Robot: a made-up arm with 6 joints.
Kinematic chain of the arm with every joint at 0, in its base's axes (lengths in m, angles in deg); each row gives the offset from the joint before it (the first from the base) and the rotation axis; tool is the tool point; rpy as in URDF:
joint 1: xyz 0 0 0.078 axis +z
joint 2: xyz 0 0 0 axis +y
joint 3: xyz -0.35 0 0.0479 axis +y
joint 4: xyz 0.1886 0 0.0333 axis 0.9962 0 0.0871
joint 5: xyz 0 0 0 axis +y
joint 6: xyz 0.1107 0 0.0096 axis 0.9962 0 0.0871
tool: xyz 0 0 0 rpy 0 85 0
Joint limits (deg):
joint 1: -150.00..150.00
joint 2: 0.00..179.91
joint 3: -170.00..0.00
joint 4: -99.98..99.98
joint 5: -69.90..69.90
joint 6: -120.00..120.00
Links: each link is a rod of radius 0.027 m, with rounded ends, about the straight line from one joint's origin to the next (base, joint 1, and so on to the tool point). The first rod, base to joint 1, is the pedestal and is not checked.
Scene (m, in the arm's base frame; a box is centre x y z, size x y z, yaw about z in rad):
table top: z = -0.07
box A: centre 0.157 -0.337 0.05 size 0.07 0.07 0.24 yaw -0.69
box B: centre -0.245 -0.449 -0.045 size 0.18 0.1 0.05 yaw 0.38
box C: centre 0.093 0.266 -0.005 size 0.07 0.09 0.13 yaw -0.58
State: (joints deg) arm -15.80 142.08 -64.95 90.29 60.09 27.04
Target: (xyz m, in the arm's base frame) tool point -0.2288 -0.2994 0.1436
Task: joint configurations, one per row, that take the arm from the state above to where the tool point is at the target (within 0.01 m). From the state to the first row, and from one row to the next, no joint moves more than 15 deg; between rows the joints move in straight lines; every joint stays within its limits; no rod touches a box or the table.
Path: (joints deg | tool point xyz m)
1: -25.92 129.63 -66.26 85.49 46.22 15.16 | 0.4031 -0.1070 0.0946
2: -36.04 117.18 -67.58 80.69 32.36 3.29 | 0.3662 -0.1938 0.1727
3: -46.16 104.73 -68.89 75.89 18.49 -8.59 | 0.2974 -0.2603 0.2595
4: -56.28 92.28 -70.21 71.09 4.63 -20.46 | 0.2037 -0.2898 0.3505
5: -69.76 96.39 -67.90 73.73 9.70 -12.55 | 0.1437 -0.3377 0.3113
6: -83.23 100.49 -65.59 76.36 14.77 -4.63 | 0.0715 -0.3685 0.2735
7: -96.71 104.60 -63.28 78.99 19.84 3.29 | -0.0073 -0.3799 0.2374
8: -110.18 108.70 -60.97 81.63 24.92 11.21 | -0.0870 -0.3712 0.2036
9: -123.66 112.81 -58.66 84.26 29.99 19.12 | -0.1623 -0.3436 0.1723
10: -137.14 116.91 -56.35 86.90 35.06 27.04 | -0.2288 -0.2994 0.1436

